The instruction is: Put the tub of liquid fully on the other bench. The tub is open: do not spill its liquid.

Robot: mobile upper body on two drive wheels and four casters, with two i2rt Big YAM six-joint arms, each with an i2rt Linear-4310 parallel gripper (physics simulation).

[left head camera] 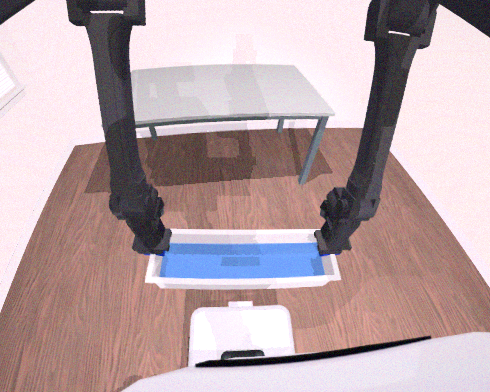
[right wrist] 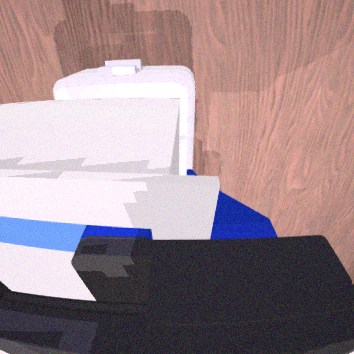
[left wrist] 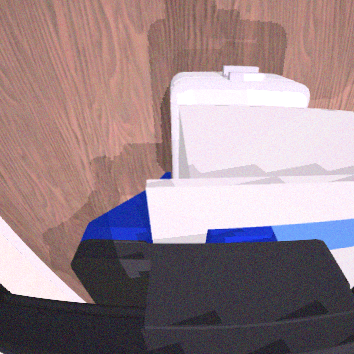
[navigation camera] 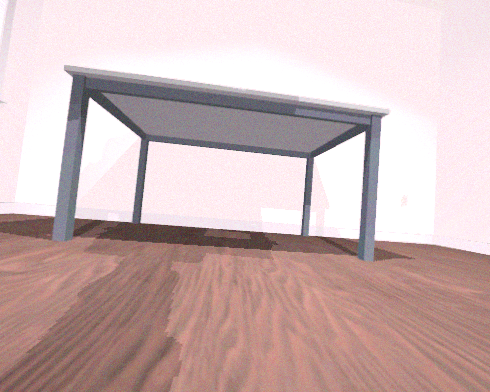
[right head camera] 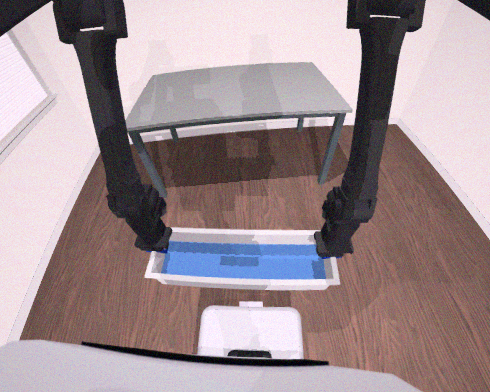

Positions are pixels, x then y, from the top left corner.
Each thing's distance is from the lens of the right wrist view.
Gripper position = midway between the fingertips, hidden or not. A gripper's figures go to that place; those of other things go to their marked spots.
my right gripper [right wrist: 178, 176]: 0.13 m
white tub [right wrist: 114, 161]: 0.07 m
